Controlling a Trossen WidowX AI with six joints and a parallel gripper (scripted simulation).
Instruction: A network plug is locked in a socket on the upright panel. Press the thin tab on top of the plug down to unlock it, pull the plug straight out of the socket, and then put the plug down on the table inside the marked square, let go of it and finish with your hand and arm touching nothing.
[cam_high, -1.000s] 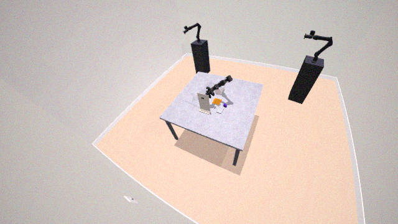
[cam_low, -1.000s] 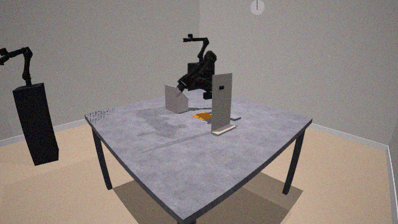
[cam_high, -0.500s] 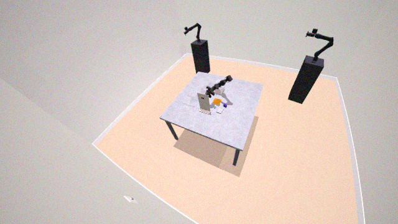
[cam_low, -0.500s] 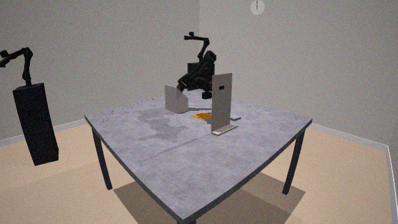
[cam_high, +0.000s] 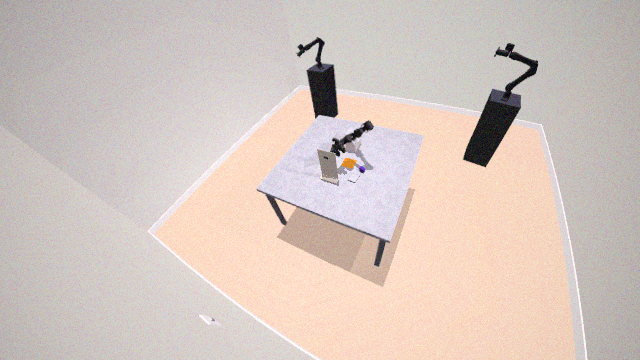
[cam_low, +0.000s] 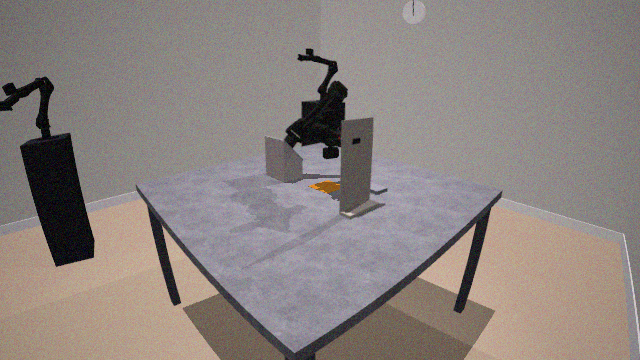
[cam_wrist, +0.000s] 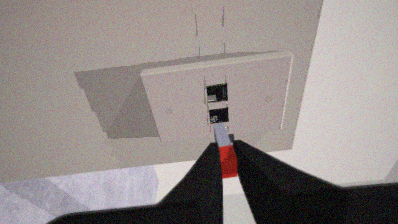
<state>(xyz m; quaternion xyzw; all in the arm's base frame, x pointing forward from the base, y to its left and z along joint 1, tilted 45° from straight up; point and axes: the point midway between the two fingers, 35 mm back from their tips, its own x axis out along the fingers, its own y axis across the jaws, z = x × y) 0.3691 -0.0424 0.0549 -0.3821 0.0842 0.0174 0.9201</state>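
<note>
Right now my gripper tip is 18 cm past the orange marked square, 7 cm to the right of it and 25 cm above it. From my gripper tip the other things lie so: flat pale plate 3 cm behind, 21 cm to the left, 25 cm below; network plug right at my gripper tip; upright beige panel 8 cm ahead, 1 cm to the left, 10 cm below.
</note>
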